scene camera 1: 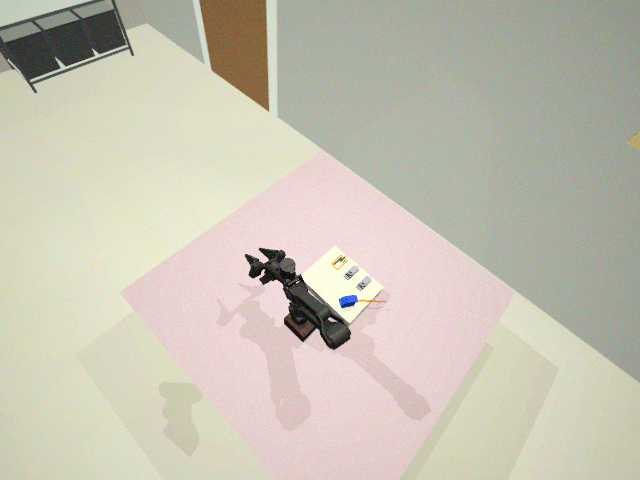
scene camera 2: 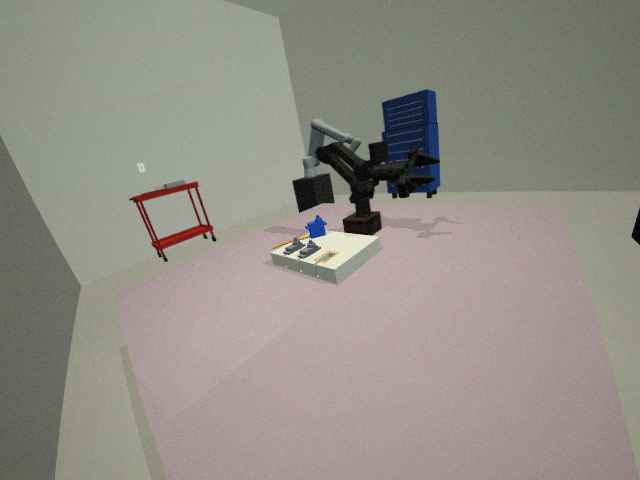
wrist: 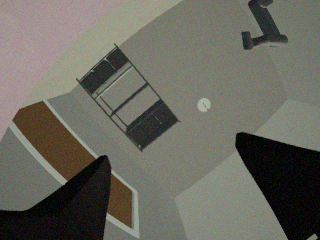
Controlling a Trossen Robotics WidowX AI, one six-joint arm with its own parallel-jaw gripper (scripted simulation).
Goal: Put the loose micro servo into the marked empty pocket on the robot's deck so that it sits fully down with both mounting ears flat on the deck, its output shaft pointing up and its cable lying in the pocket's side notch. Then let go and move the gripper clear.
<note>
My gripper [scene camera 2: 437, 169] is open, with nothing in its grasp. I also see a white deck [scene camera 1: 324, 281].
My gripper is seen too in scene camera 1 [scene camera 1: 252, 251] and in the wrist view [wrist: 175, 151]. The white deck is seen too in scene camera 2 [scene camera 2: 362, 247].
</note>
